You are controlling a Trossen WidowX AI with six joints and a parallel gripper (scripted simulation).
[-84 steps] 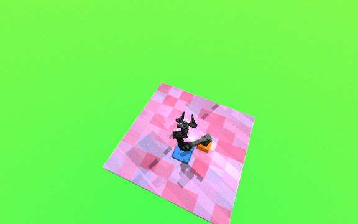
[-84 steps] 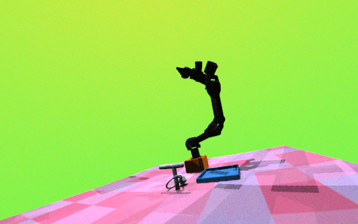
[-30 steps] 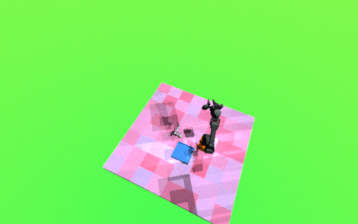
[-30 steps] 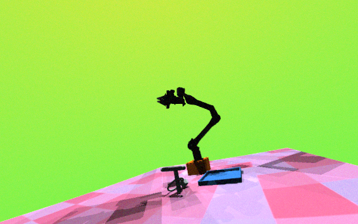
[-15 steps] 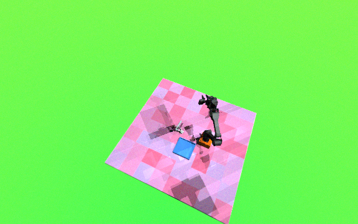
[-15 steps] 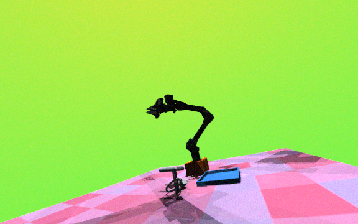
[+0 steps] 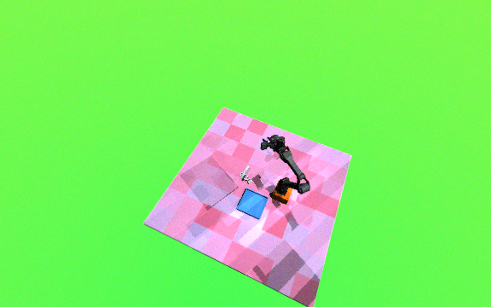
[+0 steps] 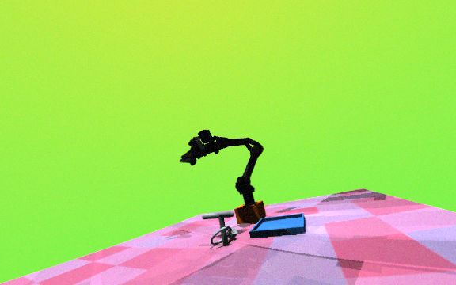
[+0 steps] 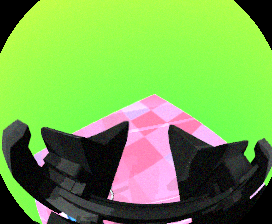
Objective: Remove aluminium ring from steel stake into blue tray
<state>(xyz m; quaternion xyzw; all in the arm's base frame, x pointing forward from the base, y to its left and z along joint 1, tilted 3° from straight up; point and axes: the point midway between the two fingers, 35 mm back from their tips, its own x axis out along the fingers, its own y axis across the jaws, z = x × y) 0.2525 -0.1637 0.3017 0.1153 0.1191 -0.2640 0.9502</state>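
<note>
Now: the aluminium ring 40 mm ahead of my gripper tip, 200 mm to the left of it and 330 mm below it. The rest, counted from my gripper tip: blue tray: 110 mm behind, 370 mm to the left, 360 mm below.
</note>
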